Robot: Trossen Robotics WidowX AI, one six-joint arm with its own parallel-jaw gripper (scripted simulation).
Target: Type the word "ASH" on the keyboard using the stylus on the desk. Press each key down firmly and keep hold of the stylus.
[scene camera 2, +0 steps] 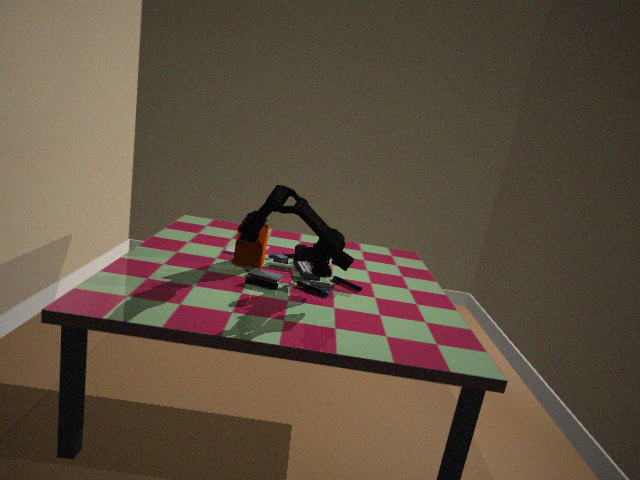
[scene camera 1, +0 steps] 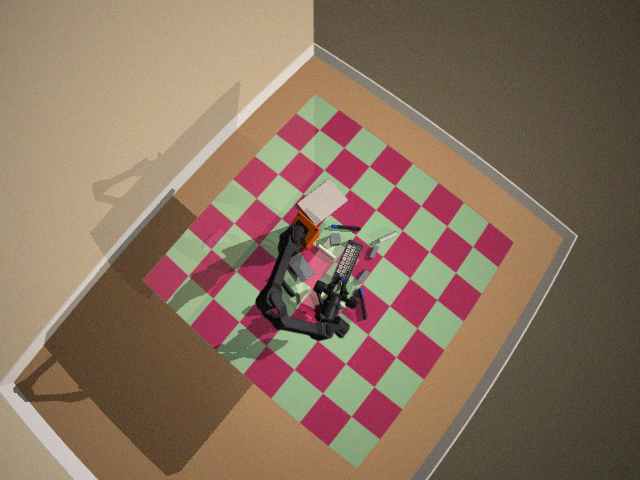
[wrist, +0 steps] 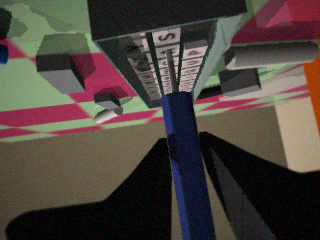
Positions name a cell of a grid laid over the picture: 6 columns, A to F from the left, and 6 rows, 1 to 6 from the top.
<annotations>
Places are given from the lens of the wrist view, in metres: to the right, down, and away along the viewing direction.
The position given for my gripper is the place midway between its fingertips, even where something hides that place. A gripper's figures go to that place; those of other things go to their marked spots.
my gripper (wrist: D4): 0.01, 0.01, 0.12
beige pad (wrist: F2): 0.23, -0.07, 0.34
</annotations>
